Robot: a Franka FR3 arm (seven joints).
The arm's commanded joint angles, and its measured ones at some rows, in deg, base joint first. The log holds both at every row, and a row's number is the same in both.
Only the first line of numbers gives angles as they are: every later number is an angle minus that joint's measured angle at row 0.
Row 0, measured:
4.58 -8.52 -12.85 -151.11 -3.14 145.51 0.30
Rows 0 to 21, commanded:
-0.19 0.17 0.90 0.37 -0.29 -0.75 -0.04
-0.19 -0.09 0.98 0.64 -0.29 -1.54 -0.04
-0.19 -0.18 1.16 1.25 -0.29 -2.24 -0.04
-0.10 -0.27 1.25 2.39 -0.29 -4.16 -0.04
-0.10 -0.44 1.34 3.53 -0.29 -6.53 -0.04
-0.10 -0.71 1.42 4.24 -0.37 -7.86 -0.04
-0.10 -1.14 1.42 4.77 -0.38 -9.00 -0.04
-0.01 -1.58 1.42 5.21 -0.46 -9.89 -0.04
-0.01 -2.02 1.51 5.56 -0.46 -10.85 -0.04
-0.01 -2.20 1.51 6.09 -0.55 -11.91 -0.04
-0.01 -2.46 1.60 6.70 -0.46 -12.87 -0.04
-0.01 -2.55 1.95 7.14 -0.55 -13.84 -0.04
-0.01 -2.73 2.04 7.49 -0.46 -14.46 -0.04
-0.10 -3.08 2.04 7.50 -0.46 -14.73 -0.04
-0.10 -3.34 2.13 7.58 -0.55 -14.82 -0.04
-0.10 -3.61 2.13 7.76 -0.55 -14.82 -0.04
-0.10 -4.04 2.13 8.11 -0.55 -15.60 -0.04
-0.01 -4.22 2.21 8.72 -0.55 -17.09 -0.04
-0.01 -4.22 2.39 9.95 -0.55 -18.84 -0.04
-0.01 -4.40 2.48 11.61 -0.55 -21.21 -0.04
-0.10 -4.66 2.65 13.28 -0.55 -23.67 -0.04
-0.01 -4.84 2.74 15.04 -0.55 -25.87 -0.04
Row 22, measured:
0.18 -3.61 2.07 10.30 -0.10 -18.99 -0.06
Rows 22 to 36, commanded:
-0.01 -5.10 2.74 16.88 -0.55 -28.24 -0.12
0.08 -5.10 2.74 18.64 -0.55 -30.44 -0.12
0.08 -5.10 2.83 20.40 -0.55 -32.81 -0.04
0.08 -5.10 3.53 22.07 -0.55 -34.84 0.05
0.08 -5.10 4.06 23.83 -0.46 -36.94 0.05
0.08 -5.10 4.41 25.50 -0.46 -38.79 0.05
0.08 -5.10 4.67 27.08 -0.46 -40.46 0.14
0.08 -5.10 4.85 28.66 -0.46 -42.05 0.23
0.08 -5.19 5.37 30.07 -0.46 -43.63 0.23
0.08 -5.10 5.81 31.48 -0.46 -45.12 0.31
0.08 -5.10 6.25 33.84 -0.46 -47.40 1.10
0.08 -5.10 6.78 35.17 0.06 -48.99 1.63
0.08 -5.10 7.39 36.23 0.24 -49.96 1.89
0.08 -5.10 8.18 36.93 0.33 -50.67 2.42
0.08 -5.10 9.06 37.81 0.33 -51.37 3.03
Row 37, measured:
0.23 -5.34 6.80 34.34 -0.03 -47.81 0.97
